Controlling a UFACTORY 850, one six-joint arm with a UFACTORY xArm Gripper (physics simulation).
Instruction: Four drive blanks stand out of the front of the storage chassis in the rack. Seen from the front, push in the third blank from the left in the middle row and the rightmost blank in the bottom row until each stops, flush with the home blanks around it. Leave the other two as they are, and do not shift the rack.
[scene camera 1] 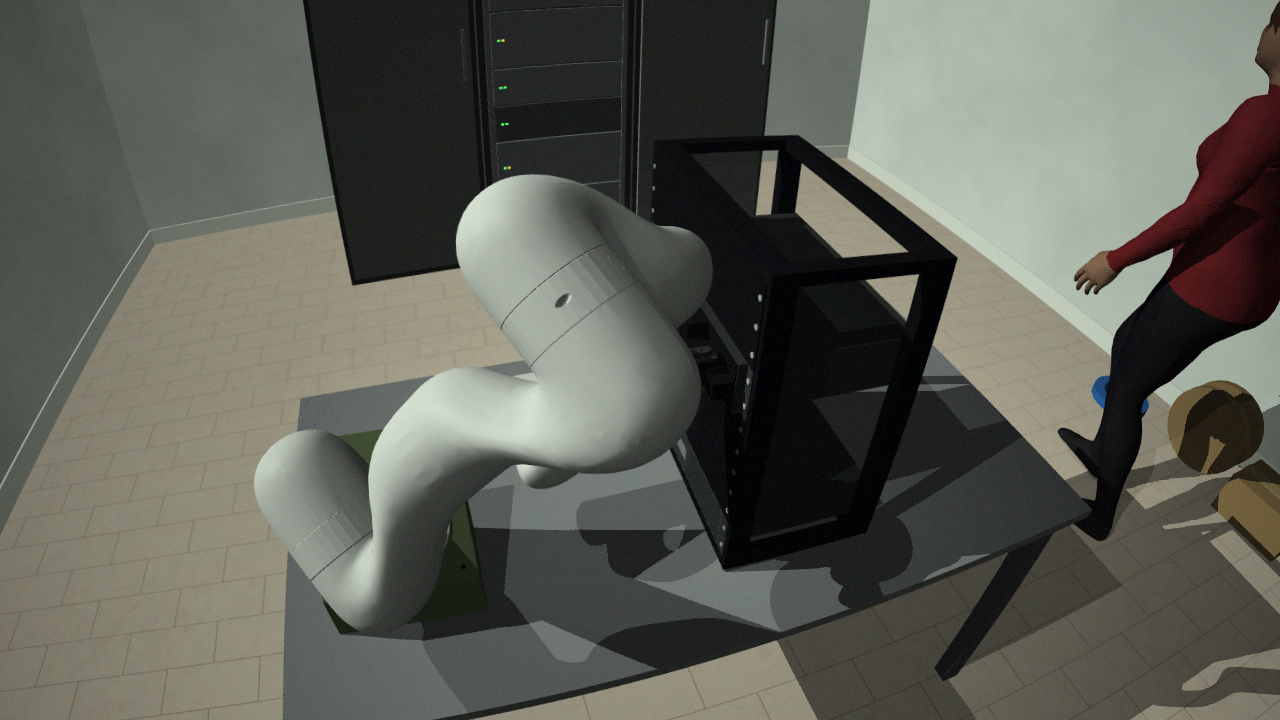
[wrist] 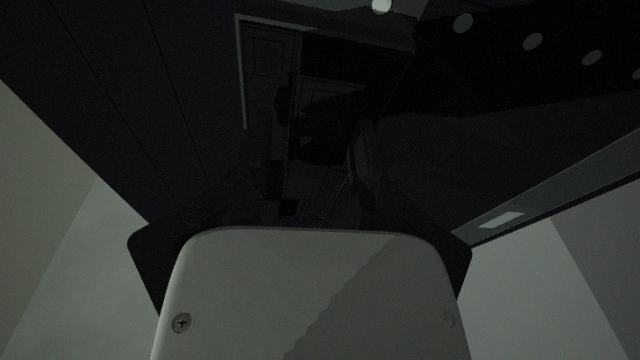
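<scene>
The black rack (scene camera 1: 897, 402) stands upright on the table. The storage chassis (wrist: 242, 75) shows its front in the wrist view, with a pale edge along one side. A drive blank (wrist: 268, 57) with a rectangular outline shows in its front, and part of a second blank (wrist: 330, 90) shows beside it, in deep shadow. Which rows these are, and which blanks stand out or are flush, I cannot tell. My gripper (wrist: 313, 131) is open, its two fingers apart close in front of the chassis, holding nothing. In the scene view the arm covers most of the chassis front.
The arm (scene camera 1: 572, 358) reaches across the grey table (scene camera 1: 554, 555) from its green base plate (scene camera 1: 469, 573). Dark cabinets (scene camera 1: 402, 134) stand behind. A person in a red top (scene camera 1: 1239, 205) stands right of the table, near a blue ring (scene camera 1: 1100, 394) and brown boxes (scene camera 1: 1253, 510) on the floor.
</scene>
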